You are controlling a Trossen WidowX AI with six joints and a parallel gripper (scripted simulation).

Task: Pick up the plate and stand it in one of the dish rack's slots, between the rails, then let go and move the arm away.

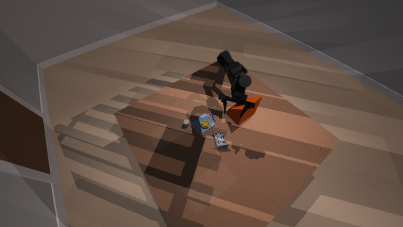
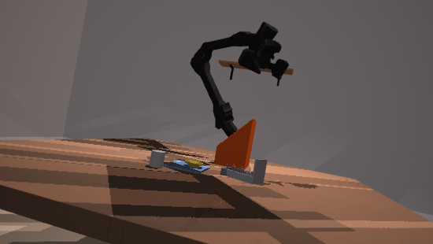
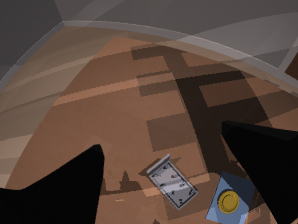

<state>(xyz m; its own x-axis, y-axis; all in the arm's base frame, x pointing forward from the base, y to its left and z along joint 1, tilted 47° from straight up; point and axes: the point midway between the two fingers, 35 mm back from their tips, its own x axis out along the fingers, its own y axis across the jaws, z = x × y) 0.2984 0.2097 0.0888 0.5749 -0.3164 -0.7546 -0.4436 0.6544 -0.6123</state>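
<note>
Now: gripper tip 35 cm above the yellow plate, 21 cm to the left of it and 1 cm past it. The rest, counted from my gripper tip: blue mat 36 cm below, 23 cm to the right; grey dish rack 34 cm below, 4 cm to the right, 1 cm ahead; blue spoon 36 cm below, 23 cm to the right, 11 cm behind.
</note>
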